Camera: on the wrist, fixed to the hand. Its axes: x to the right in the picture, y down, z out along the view.
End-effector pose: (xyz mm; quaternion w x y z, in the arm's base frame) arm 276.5 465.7 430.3 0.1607 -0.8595 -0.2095 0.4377
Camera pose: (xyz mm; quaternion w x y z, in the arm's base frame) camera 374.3 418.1 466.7 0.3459 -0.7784 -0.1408 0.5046
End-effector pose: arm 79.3 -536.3 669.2 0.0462 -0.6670 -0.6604 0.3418
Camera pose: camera 172.2 -498.2 724.7 0.1705 -0.6069 -0.5908 0.5036
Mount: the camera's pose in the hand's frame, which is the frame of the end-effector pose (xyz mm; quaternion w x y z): 3.0 45.7 -105.2 0.9750 0.2163 -0.0432 -0.0283
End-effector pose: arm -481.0 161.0 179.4 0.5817 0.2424 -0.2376 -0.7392
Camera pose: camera -380.8 141.2 127.1 0.4835 0.3369 -0.4098 -0.6962
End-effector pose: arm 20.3 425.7 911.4 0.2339 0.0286 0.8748 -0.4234
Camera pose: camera -11.5 533.8 932.8 0.2477 0.0354 0.7520 -0.6098
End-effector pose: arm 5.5 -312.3 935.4 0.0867 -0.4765 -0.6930 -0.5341
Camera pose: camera -2.6 -398.3 1010.9 0.1425 -0.4493 -0.8084 -0.3527
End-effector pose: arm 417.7 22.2 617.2 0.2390 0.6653 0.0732 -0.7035
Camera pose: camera 532.3 25.8 613.2 0.0724 0.6679 -0.0723 -0.7372
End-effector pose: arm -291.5 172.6 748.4 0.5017 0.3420 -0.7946 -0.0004
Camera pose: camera -233.2 242.0 818.7 0.3808 0.4644 -0.7868 0.1425
